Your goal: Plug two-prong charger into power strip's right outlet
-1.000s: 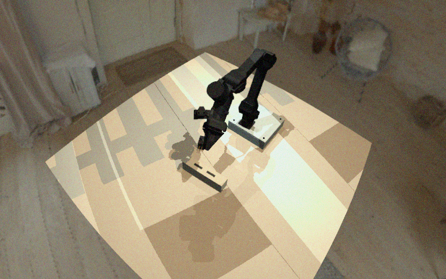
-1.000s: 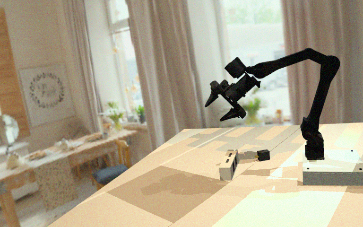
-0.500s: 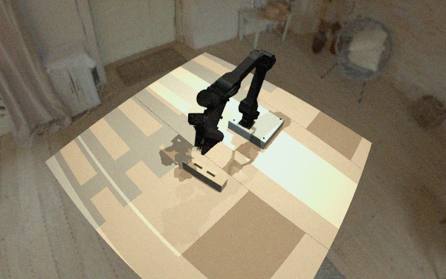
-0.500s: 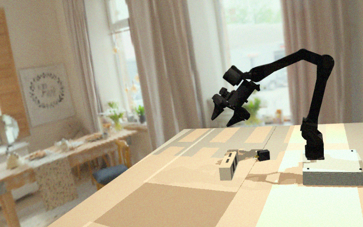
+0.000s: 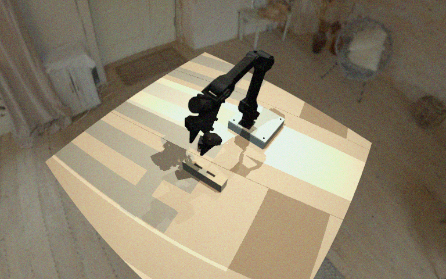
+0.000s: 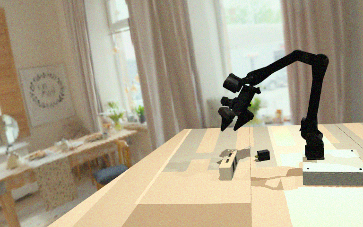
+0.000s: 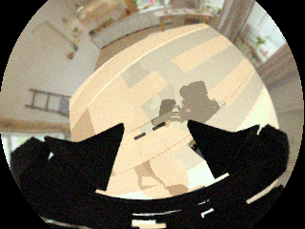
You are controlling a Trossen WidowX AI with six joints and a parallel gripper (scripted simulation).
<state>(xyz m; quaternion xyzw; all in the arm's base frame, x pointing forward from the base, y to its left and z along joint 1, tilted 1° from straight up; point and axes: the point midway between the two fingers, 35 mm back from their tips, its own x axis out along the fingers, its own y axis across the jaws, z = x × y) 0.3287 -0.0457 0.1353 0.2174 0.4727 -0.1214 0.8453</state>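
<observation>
Now: gripper tip 140 mm above the black two-prong charger, 120 mm past it and 60 mm to the left of it.
</observation>
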